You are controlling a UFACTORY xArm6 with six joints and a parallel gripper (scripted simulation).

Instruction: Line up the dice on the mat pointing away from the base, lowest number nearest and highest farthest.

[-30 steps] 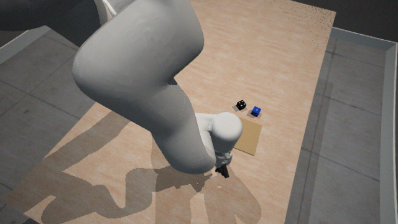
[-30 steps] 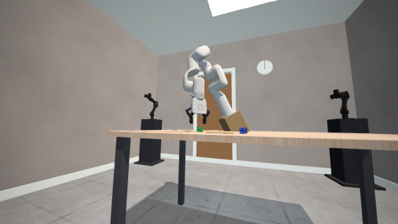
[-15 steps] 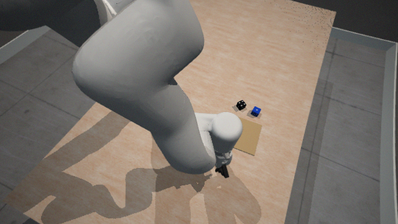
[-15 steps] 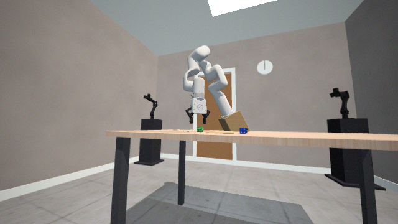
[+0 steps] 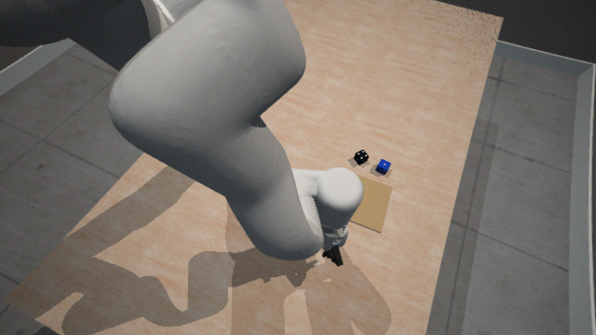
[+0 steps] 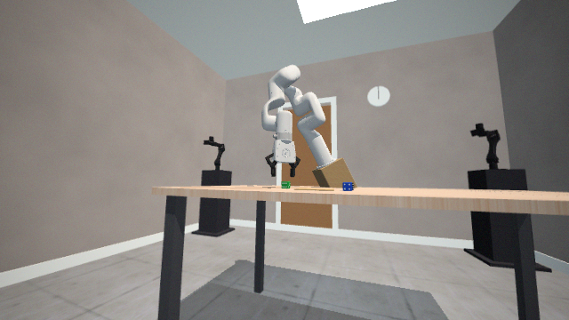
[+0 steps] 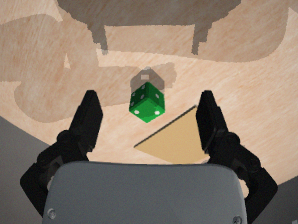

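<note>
Right now my hand is 40 mm above the green die, 30 mm short of it and 20 mm to the right of it. From my hand the other things lie so: tan mat (150 mm to the left, 60 mm below, 60 mm ahead); black die (270 mm to the left, 40 mm below, 20 mm ahead); blue die (270 mm to the left, 90 mm ahead, 40 mm below).
</note>
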